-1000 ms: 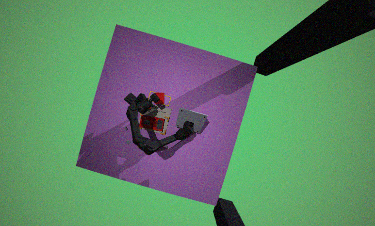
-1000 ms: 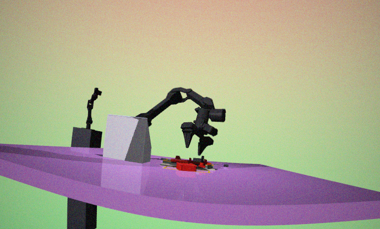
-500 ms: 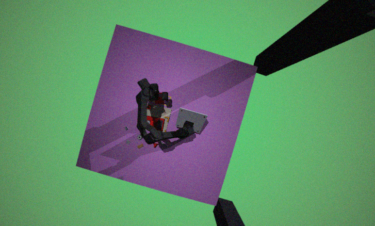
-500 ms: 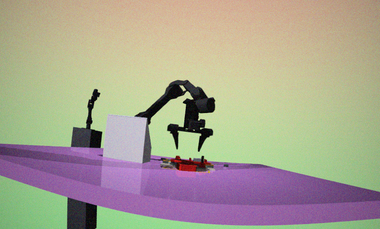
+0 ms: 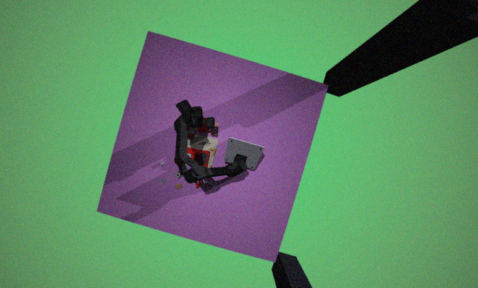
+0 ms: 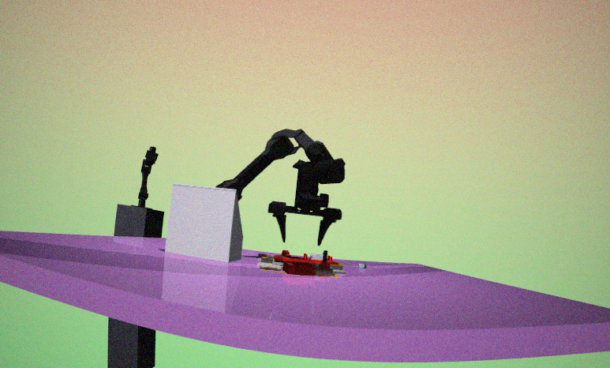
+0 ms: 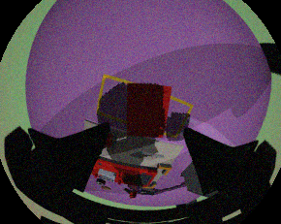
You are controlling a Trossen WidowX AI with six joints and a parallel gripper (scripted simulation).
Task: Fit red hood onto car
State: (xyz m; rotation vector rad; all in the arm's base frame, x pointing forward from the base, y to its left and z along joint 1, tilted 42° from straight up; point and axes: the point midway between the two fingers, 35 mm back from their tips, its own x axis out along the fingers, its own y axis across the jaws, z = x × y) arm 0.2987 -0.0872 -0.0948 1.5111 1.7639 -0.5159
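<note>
Right now my gripper tip is 6 cm above the red hood.
</note>
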